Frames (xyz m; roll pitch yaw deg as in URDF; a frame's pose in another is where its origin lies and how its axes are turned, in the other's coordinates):
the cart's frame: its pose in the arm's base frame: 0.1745 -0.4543 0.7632 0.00 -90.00 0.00
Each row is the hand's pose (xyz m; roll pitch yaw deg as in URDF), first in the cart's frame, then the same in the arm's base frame.
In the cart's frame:
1: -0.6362 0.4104 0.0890 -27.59 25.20 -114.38
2: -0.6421 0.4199 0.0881 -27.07 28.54 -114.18
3: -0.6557 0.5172 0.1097 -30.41 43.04 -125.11
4: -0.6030 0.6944 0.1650 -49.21 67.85 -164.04
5: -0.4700 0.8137 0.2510 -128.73 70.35 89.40
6: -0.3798 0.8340 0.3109 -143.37 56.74 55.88
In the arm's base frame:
1: 0.0855 -0.0439 0.1270 73.33 21.93 -62.68
2: 0.0864 -0.0344 0.1211 75.04 21.09 -59.20
3: 0.0648 0.0629 0.1075 85.22 24.86 -41.22
4: 0.0095 0.2401 0.1602 113.63 21.25 -6.39
5: -0.0765 0.3594 0.2932 141.84 -0.20 19.65
6: -0.1364 0.3797 0.3834 156.16 -17.92 28.50

